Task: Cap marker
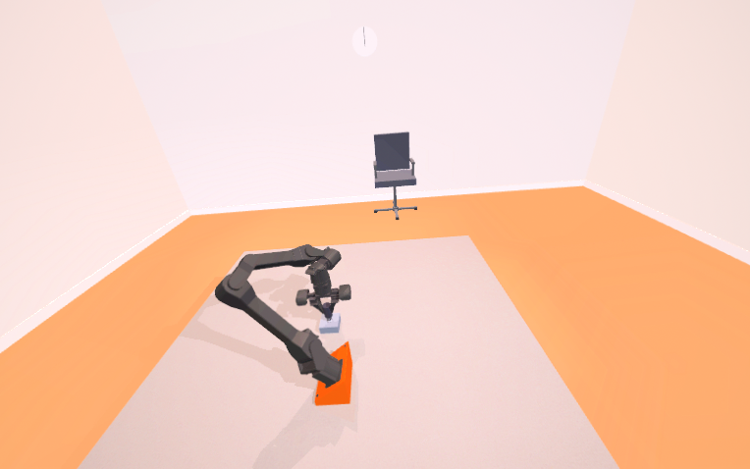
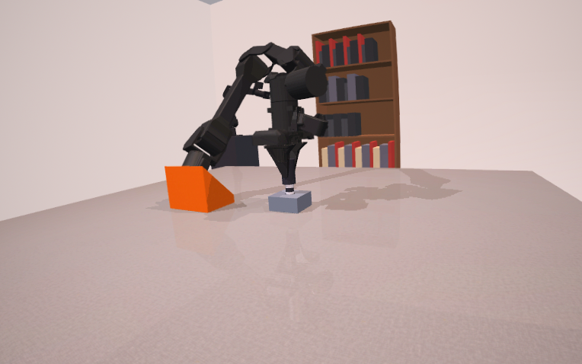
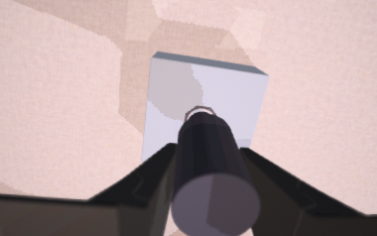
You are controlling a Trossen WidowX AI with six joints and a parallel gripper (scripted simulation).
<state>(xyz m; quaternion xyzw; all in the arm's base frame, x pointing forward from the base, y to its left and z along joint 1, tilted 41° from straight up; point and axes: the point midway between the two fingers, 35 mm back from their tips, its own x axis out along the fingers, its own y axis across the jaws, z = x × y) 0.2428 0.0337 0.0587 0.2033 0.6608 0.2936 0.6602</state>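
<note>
Now: gripper tip 1 cm below the dark cylindrical cap. Also, from my gripper tip: grey holder block 5 cm below.
</note>
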